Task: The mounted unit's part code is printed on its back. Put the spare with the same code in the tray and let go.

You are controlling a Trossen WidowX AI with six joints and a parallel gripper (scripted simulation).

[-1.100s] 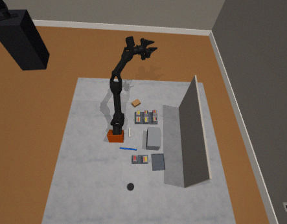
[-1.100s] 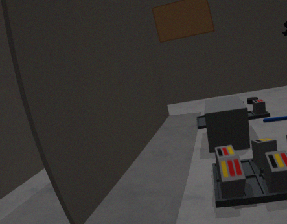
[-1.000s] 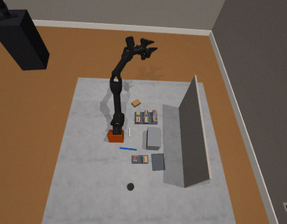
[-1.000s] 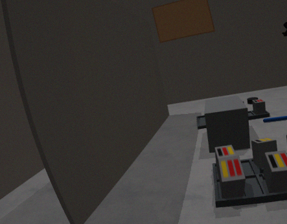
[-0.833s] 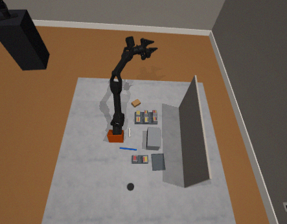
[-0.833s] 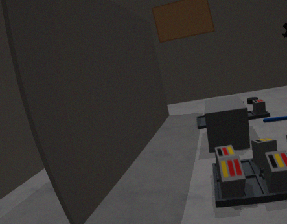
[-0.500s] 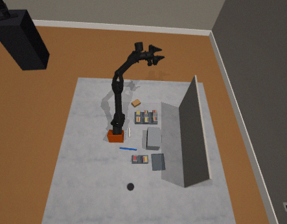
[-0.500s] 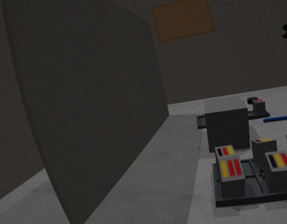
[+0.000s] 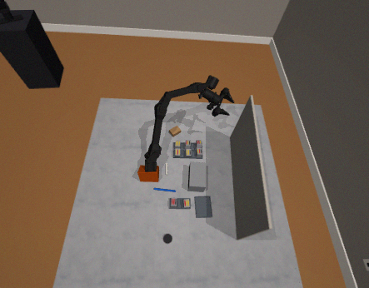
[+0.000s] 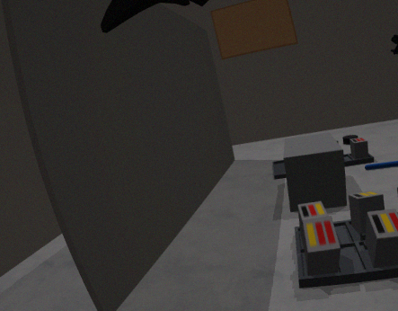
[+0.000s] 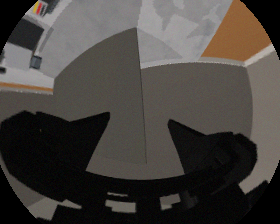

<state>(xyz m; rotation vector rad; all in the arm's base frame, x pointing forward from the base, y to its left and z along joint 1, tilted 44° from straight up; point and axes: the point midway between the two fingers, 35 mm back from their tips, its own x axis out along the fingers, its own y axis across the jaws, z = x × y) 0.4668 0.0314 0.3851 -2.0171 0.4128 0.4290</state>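
The grey spare is 34 cm behind my gripper tip, 14 cm to the right of it and 26 cm below it. Also, from my gripper tip: tall beige panel (1 cm ahead, 37 cm to the right, 8 cm below); then grey box (24 cm behind, 31 cm to the right, 26 cm below); then brown block (34 cm behind, 5 cm to the left, 29 cm below).
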